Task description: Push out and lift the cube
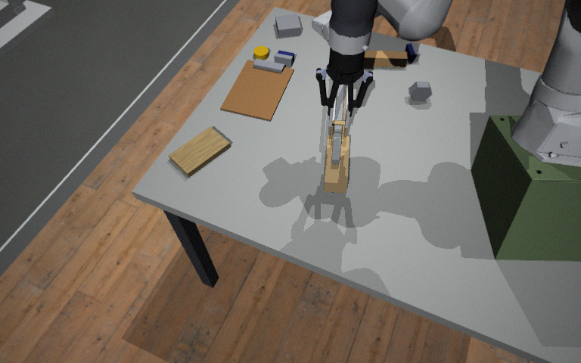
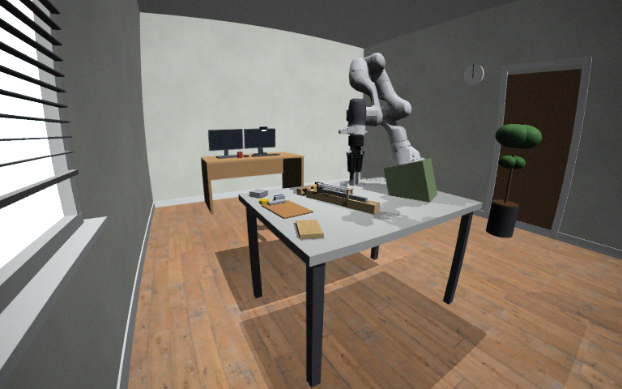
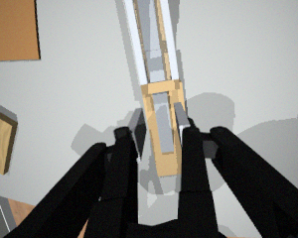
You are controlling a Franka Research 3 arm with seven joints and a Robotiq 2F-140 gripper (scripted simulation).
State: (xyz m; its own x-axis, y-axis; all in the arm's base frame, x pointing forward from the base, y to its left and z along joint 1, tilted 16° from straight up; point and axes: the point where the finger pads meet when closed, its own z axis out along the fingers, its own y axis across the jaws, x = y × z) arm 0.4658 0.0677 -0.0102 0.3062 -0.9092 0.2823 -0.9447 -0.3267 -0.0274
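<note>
Now: the red cube 70 mm ahead of my hand, 220 mm to the right of it and 100 mm below it. Also, from my hand: wooden channel (30 mm ahead, 120 mm to the right, 100 mm below); then grey polyhedron (160 mm behind, 300 mm to the right, 120 mm below); then wooden plank (350 mm ahead, 160 mm to the left, 140 mm below).
</note>
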